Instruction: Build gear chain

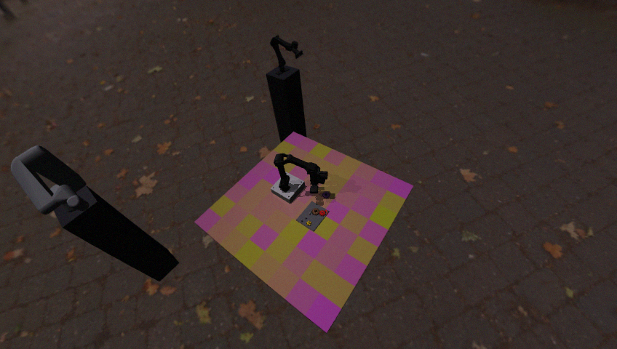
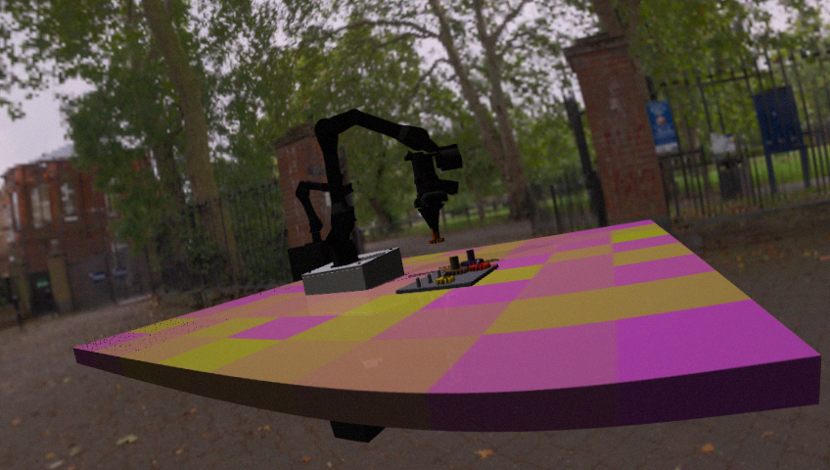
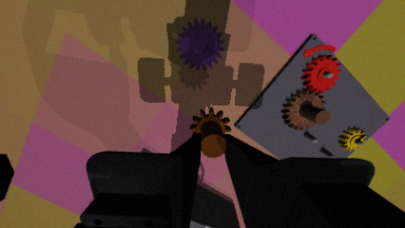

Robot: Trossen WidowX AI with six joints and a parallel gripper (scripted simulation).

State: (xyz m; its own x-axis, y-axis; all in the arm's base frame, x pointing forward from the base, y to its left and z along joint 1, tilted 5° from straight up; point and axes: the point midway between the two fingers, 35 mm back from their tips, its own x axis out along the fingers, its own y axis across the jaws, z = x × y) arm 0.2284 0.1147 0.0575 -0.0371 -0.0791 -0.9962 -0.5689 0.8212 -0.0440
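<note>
The brown gear is 90 mm ahead of my gripper tip, 120 mm to the right of it and 80 mm below it. The rest, counted from my gripper tip: purple gear 60 mm ahead, 60 mm to the left, 90 mm below; then orange gear 10 mm below; then red gear 140 mm ahead, 100 mm to the right, 90 mm below.
</note>
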